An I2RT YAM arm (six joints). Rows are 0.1 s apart.
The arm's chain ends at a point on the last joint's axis. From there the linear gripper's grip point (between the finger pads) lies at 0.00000 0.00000 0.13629 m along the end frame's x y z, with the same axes.
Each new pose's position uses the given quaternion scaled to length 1; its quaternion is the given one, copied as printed.
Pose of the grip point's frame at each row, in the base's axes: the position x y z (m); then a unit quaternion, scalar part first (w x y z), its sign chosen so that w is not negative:
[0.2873 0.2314 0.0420 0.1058 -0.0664 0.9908 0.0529]
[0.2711 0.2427 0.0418 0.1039 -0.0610 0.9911 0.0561]
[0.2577 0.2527 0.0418 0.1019 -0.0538 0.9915 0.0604]
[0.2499 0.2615 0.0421 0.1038 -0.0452 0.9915 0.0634]
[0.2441 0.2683 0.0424 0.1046 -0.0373 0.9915 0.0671]
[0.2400 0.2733 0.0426 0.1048 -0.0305 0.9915 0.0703]
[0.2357 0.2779 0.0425 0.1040 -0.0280 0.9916 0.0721]
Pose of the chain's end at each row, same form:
[0.2597 0.2152 0.1745 0.1058 -0.0664 0.9908 0.0529]
[0.2440 0.2258 0.1743 0.1039 -0.0610 0.9911 0.0561]
[0.2310 0.2349 0.1743 0.1019 -0.0538 0.9915 0.0604]
[0.2226 0.2431 0.1744 0.1038 -0.0452 0.9915 0.0634]
[0.2165 0.2491 0.1745 0.1046 -0.0373 0.9915 0.0671]
[0.2123 0.2534 0.1745 0.1048 -0.0305 0.9915 0.0703]
[0.2081 0.2576 0.1744 0.1040 -0.0280 0.9916 0.0721]

